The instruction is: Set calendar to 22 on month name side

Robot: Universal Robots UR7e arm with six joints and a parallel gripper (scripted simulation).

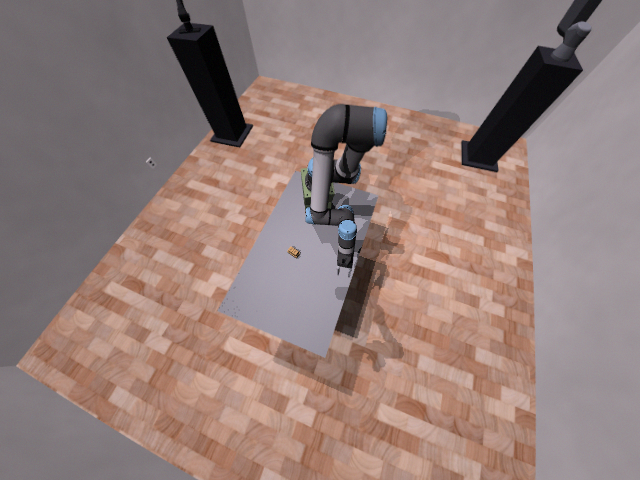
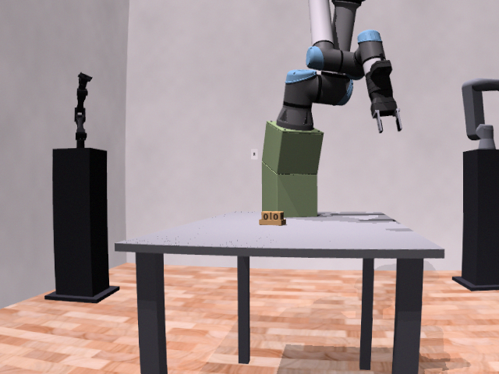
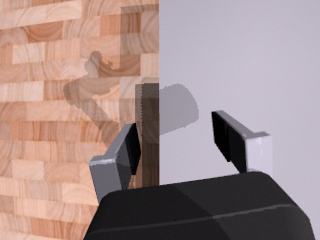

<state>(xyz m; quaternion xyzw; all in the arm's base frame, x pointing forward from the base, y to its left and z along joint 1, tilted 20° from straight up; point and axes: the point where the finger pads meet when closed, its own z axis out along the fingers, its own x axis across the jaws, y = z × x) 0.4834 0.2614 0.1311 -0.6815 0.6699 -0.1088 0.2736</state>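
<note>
The wooden tray lies 350 mm to the right of my hand, 290 mm below it and 150 mm behind it.
</note>
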